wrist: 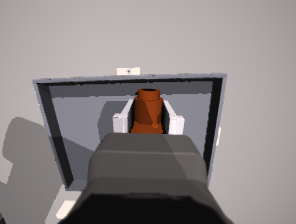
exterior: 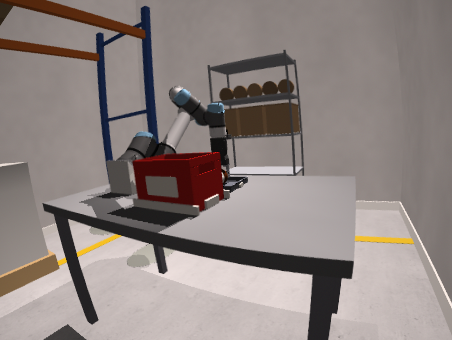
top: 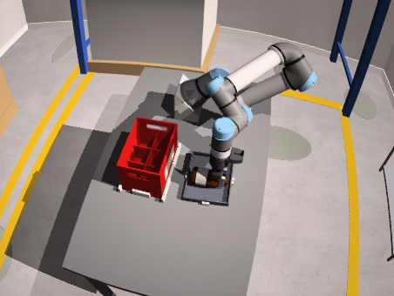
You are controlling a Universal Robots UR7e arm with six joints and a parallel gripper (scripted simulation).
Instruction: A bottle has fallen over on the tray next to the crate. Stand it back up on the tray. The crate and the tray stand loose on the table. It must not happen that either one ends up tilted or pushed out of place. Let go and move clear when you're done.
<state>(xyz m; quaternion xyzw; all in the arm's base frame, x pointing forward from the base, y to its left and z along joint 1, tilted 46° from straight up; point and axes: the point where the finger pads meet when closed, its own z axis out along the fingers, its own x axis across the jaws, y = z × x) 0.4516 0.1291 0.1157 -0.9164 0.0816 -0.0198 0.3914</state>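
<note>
The bottle lies 10 mm behind my hand, 50 mm to the right of it and 10 mm below it. From my hand the other things lie so: tray 30 mm behind, 50 mm to the right, 30 mm below; then red crate 50 mm behind, 320 mm to the right, 40 mm above.
</note>
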